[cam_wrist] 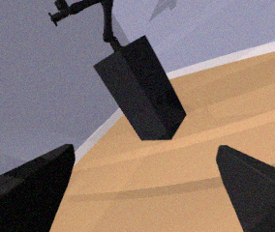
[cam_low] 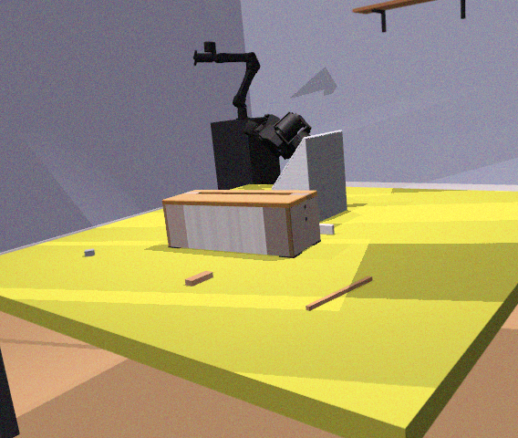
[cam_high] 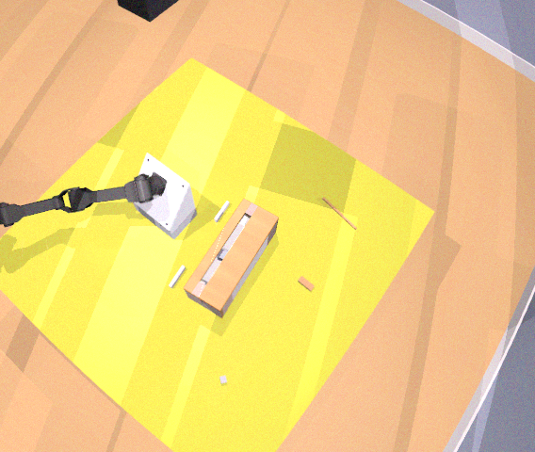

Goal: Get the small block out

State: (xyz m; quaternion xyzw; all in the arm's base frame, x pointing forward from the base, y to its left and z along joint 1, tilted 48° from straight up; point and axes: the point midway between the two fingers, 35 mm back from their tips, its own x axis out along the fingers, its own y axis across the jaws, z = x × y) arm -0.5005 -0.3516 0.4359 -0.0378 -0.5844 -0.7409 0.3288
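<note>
Now: the box 83 cm ahead of my gripper tip, 56 cm to the left of it and 15 cm below it. From my gripper tip the other things lie so: thin brown stick: 107 cm ahead, 97 cm to the left, 20 cm below; then brown block: 112 cm ahead, 66 cm to the left, 20 cm below.
</note>
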